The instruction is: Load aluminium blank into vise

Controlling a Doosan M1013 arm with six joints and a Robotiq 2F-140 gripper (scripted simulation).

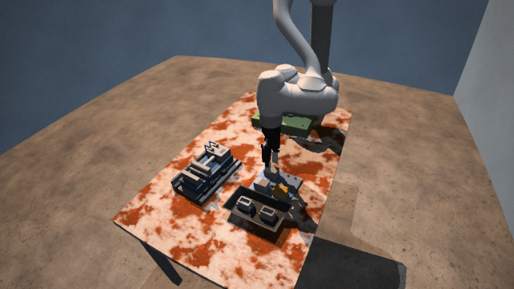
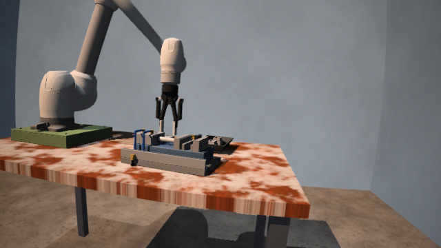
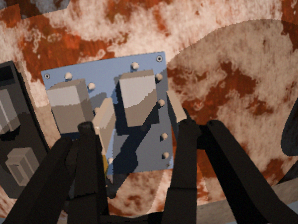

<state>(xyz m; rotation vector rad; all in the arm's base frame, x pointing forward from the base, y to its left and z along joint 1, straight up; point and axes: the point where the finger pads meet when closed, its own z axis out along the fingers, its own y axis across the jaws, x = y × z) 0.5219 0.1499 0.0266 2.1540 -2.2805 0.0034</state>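
My hand is 8 cm above the infeed plate, 5 cm short of it and 4 cm to the right of it. Also, from my hand: brass blank: 10 cm ahead, 9 cm to the left, 6 cm below; then aluminium blank: 9 cm ahead, 6 cm below, 1 cm to the right; then piston rod: 27 cm to the right, 11 cm ahead.
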